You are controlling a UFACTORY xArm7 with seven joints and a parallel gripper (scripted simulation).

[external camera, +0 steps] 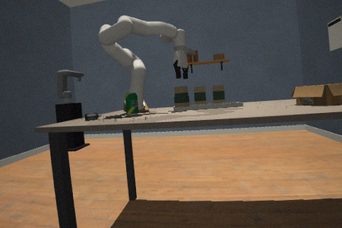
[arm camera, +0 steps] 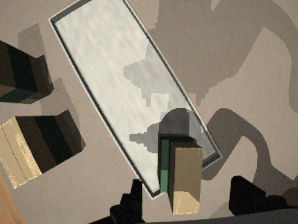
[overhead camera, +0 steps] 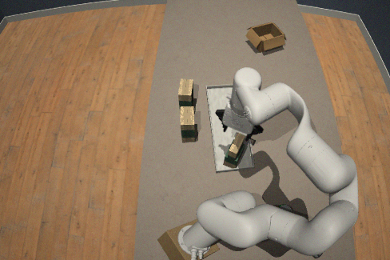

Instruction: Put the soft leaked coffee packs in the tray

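Now: hand 200 mm above the tray and 140 mm short of it. From my hand the other things lie so: cardboard box (650 mm ahead, 230 mm to the right, 160 mm below); green can (280 mm behind, 170 mm to the right, 140 mm below); small dark object (420 mm behind, 320 mm to the right, 190 mm below).
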